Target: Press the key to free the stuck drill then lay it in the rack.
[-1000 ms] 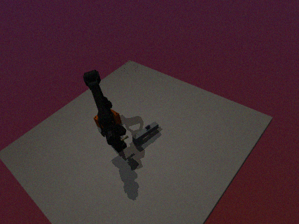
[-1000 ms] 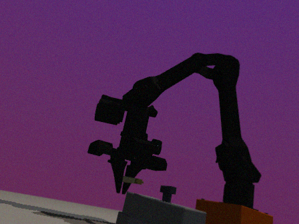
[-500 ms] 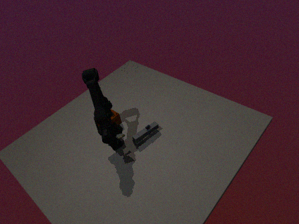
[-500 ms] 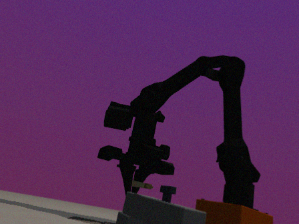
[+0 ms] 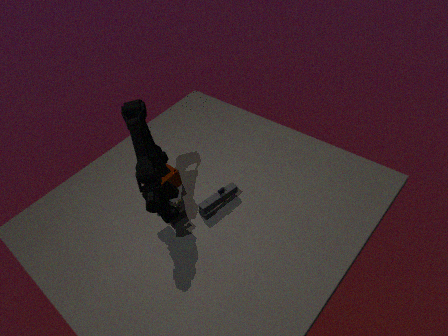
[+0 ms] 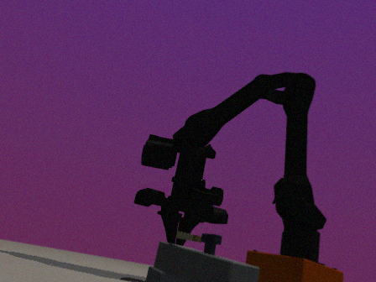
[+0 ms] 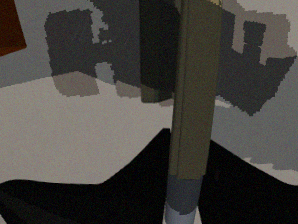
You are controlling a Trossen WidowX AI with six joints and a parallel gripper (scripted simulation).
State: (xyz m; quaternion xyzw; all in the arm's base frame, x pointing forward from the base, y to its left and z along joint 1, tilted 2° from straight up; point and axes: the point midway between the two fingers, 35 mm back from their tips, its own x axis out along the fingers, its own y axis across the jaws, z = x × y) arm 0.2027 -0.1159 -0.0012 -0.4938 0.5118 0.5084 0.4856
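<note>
My gripper tip is now 50 mm to the right of the rack and 40 mm above it. Also, from my gripper tip: grey block: 70 mm ahead, 220 mm to the left, 20 mm below; dark T-shaped drill: 70 mm ahead, 240 mm to the left.
</note>
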